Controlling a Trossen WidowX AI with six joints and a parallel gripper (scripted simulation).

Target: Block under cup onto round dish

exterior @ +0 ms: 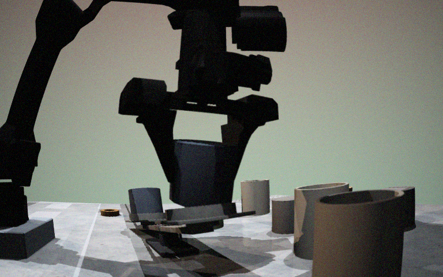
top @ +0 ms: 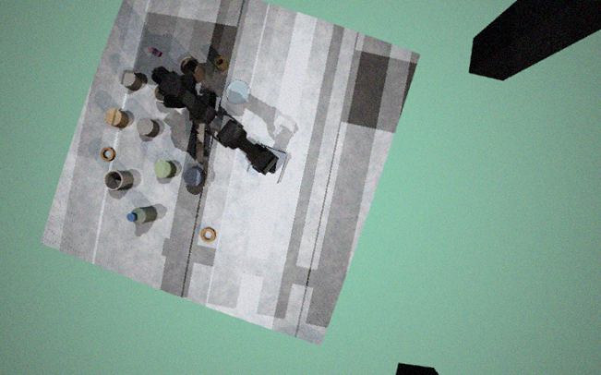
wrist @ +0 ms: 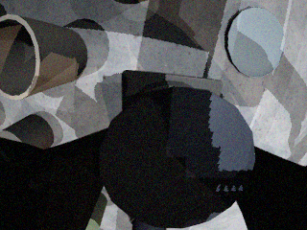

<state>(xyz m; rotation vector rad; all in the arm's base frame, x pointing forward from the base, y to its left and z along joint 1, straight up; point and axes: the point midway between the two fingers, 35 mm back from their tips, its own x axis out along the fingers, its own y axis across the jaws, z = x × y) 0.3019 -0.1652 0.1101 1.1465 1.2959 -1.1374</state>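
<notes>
The grey-green block lies 1 cm to the left of my gripper tip and 3 cm below it. Round my gripper tip: green cylinder 13 cm ahead, 27 cm to the left, 8 cm below; then pale blue round dish 12 cm behind, 11 cm to the right, 11 cm below; then small balance 1 cm behind, 13 cm to the left, 9 cm below.
</notes>
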